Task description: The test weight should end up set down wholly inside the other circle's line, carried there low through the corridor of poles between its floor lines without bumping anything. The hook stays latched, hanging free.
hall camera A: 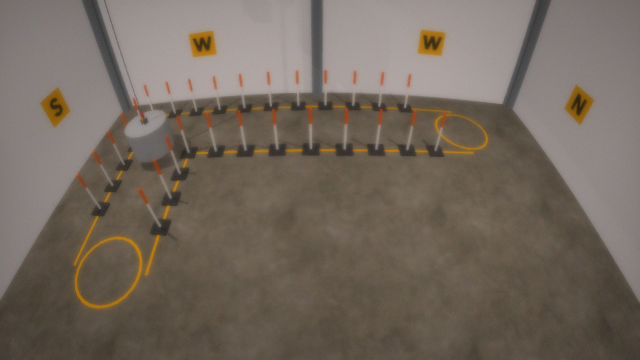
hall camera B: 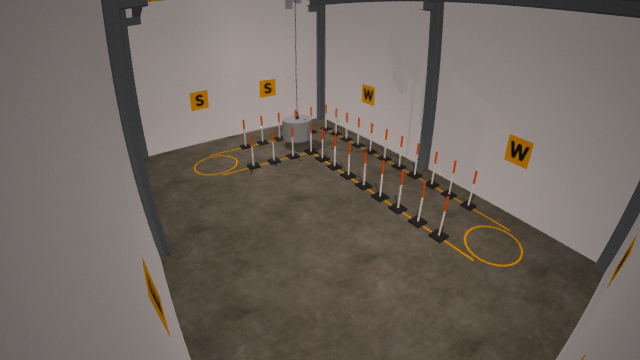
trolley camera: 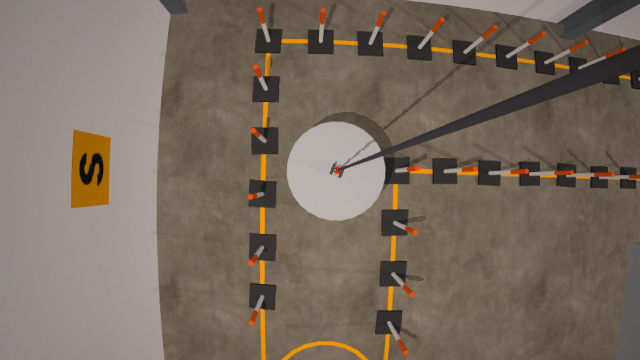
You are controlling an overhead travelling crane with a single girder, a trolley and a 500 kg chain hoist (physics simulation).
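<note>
The grey round test weight [hall camera A: 148, 140] [hall camera B: 297, 131] [trolley camera: 320, 197] hangs upright a little above the floor at the corridor's bend, its shadow below it. The hook [hall camera A: 143, 119] [hall camera B: 296, 115] [trolley camera: 337, 170] is shut on its top fitting. In the trolley view the weight lies between the floor lines. Its right edge overlaps the base of the inner corner pole [trolley camera: 407, 169]; a gap to the left row shows. The far circle [hall camera A: 487, 140] [hall camera B: 522, 246] lies at the north end of the long leg. The other circle [hall camera A: 142, 265] [hall camera B: 237, 164] [trolley camera: 325, 343] lies at the short leg's end.
Red-and-white poles on black bases line both sides of the corridor, such as an outer corner pole [trolley camera: 265, 32] and an inner-row pole [hall camera A: 310, 130] [hall camera B: 382, 180]. The south wall [trolley camera: 100, 275] stands beyond the left row. The west wall [hall camera A: 260, 50] [hall camera B: 480, 90] runs beside the long leg.
</note>
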